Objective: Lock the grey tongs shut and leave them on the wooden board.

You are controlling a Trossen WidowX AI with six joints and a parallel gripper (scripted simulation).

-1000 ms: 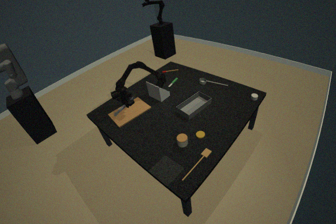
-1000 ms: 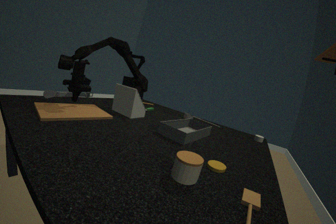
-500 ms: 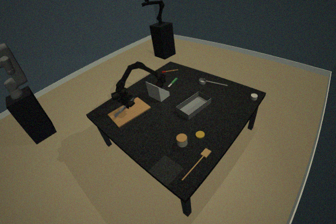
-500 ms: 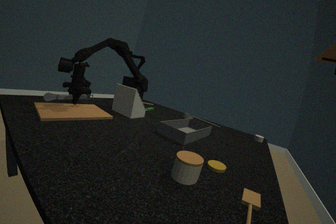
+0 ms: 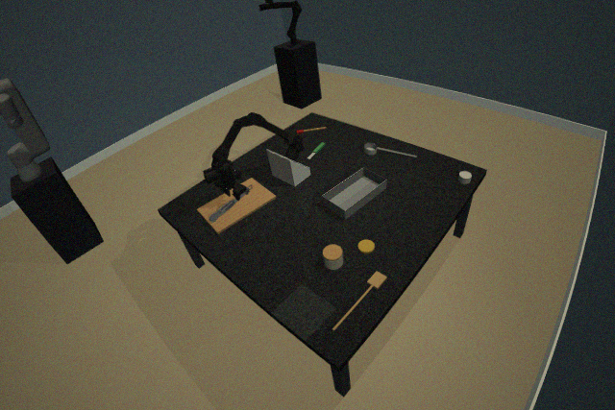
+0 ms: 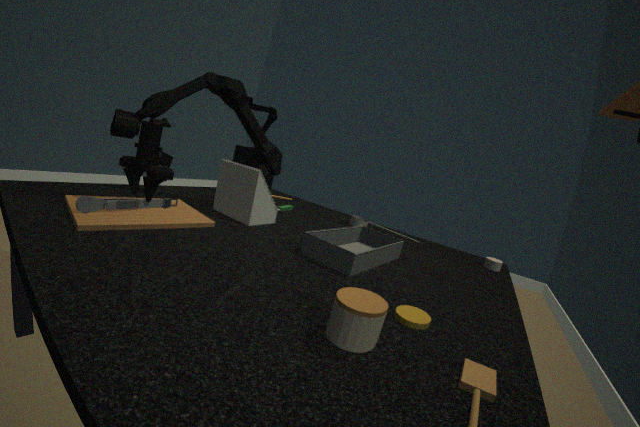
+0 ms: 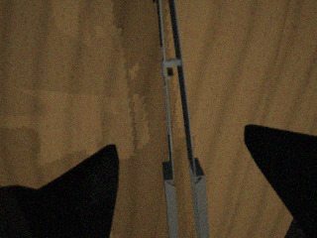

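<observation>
Right now the wooden board is 40 mm below my gripper tip. Round my gripper tip: yellow disc 700 mm ahead, 210 mm to the left, 40 mm below; then roasting tin 450 mm ahead, 430 mm to the left, 20 mm below.
</observation>
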